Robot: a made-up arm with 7 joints. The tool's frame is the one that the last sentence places. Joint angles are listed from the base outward.
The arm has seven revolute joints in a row. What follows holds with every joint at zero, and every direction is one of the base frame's.
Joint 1 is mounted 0.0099 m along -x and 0.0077 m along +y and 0.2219 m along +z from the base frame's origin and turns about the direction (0, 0.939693, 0.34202), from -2.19 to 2.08 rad.
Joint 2 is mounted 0.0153 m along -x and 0.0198 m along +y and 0.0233 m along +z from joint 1 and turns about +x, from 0.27 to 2.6 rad.
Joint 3 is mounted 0.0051 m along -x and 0.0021 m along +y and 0.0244 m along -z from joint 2 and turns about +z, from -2.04 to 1.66 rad.
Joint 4 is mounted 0.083 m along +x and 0.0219 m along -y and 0.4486 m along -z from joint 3 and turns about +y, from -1.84 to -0.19 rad.
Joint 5 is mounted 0.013 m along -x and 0.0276 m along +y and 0.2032 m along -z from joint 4 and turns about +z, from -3.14 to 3.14 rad.
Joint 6 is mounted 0.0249 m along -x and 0.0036 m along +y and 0.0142 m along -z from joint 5 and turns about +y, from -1.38 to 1.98 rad.
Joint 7 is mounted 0.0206 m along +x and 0.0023 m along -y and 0.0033 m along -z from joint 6 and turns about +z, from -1.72 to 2.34 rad.
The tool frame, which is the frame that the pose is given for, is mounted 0.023 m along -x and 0.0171 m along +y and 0.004 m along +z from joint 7; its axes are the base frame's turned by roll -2.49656, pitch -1.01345 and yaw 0.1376 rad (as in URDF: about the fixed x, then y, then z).
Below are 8 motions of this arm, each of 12 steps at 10 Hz.
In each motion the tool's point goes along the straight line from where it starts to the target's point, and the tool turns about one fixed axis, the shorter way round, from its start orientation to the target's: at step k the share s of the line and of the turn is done. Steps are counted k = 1, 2, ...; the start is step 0. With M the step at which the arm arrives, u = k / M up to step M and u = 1 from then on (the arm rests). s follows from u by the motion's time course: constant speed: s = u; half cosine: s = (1 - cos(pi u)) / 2; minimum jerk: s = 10 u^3 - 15 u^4 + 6 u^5.
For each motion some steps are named. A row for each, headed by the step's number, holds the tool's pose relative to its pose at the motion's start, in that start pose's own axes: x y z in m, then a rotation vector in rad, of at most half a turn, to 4 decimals.
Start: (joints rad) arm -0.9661 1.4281 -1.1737 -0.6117 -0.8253 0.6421 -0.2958
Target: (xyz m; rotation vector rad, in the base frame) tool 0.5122 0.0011 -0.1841 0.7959 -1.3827 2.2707
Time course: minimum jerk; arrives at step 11
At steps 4, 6, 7, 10, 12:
4: 0.1620 -0.0610 0.0570 0.1815 0.3338 -0.3956
6: 0.3689 -0.1390 0.1298 0.4135 0.7604 -0.9010
7: 0.4689 -0.1767 0.1649 0.5256 0.9665 -1.1453
10: 0.6268 -0.2362 0.2205 0.7025 1.2919 -1.5308
12: 0.6309 -0.2378 0.2219 0.7072 1.3004 -1.5408

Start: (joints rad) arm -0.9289 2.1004 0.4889 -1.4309 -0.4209 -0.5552 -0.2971
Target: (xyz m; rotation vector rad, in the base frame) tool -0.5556 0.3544 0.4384 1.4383 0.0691 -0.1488
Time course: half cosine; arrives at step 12
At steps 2, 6, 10, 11, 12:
2: 0.0194 -0.0296 0.0054 -0.0158 -0.0328 0.0975
6: 0.1450 -0.2211 0.0400 -0.1179 -0.2448 0.7277
10: 0.2706 -0.4127 0.0747 -0.2199 -0.4569 1.3579
11: 0.2851 -0.4348 0.0787 -0.2317 -0.4813 1.4306
12: 0.2901 -0.4423 0.0800 -0.2357 -0.4897 1.4554

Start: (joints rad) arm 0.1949 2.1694 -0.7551 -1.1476 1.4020 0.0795 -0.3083
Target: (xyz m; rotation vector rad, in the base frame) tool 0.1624 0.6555 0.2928 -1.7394 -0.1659 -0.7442
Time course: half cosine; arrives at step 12
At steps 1, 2, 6, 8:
1: -0.0010 0.0014 -0.0005 -0.0004 -0.0175 0.0013
2: -0.0040 0.0056 -0.0021 -0.0015 -0.0686 0.0050
6: -0.0302 0.0421 -0.0159 -0.0109 -0.5124 0.0371
8: -0.0453 0.0632 -0.0239 -0.0163 -0.7686 0.0557

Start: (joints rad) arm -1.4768 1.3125 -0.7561 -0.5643 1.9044 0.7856 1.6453
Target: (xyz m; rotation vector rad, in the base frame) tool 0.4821 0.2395 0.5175 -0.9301 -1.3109 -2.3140
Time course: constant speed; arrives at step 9
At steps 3, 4, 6, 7, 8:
3: -0.0310 -0.0538 -0.0177 -0.5512 0.3000 0.2636
4: -0.0414 -0.0717 -0.0235 -0.7349 0.4001 0.3514
6: -0.0620 -0.1075 -0.0353 -1.1024 0.6001 0.5272
7: -0.0724 -0.1255 -0.0412 -1.2862 0.7001 0.6150
8: -0.0827 -0.1434 -0.0471 -1.4699 0.8001 0.7029

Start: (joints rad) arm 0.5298 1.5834 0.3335 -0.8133 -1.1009 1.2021 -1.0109
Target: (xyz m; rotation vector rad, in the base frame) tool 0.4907 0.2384 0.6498 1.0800 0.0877 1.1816
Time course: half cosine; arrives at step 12
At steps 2, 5, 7, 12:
2: -0.0275 -0.0325 -0.0170 0.0310 -0.1303 0.0586
5: -0.1524 -0.1796 -0.0941 0.1718 -0.7210 0.3242
7: -0.2588 -0.3050 -0.1598 0.2917 -1.2246 0.5506
12: -0.4112 -0.4847 -0.2539 0.4635 -1.9456 0.8748

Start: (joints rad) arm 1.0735 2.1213 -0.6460 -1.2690 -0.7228 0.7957 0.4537
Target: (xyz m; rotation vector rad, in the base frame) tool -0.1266 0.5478 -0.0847 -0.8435 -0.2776 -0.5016
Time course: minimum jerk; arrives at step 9
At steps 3, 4, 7, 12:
3: 0.0617 0.0501 0.0304 0.2614 -0.4182 -0.1694
4: 0.1167 0.0947 0.0575 0.4940 -0.7905 -0.3201
7: 0.2716 0.2205 0.1340 1.1503 -1.8404 -0.7453
12: 0.2941 0.2388 0.1450 1.2454 -1.9927 -0.8069

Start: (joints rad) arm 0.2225 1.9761 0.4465 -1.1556 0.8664 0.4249 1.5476
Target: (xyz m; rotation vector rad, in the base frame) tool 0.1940 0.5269 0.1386 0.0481 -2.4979 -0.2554
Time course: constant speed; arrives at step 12
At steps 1, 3, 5, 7, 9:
1: -0.0040 -0.0309 -0.0029 0.1142 0.0063 0.0312
3: -0.0121 -0.0927 -0.0087 0.3427 0.0189 0.0935
5: -0.0202 -0.1545 -0.0146 0.5712 0.0315 0.1558
7: -0.0283 -0.2163 -0.0204 0.7997 0.0442 0.2181
9: -0.0363 -0.2781 -0.0262 1.0282 0.0568 0.2804

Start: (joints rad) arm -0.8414 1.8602 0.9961 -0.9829 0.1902 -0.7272 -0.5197
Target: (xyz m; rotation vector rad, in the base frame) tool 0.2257 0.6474 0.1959 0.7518 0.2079 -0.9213
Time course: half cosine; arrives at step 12
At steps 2, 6, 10, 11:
2: 0.0343 -0.0009 -0.0132 -0.0584 -0.0354 0.0304
6: 0.2557 -0.0067 -0.0988 -0.4361 -0.2641 0.2270
10: 0.4772 -0.0125 -0.1843 -0.8137 -0.4929 0.4237
11: 0.5028 -0.0132 -0.1942 -0.8573 -0.5193 0.4463

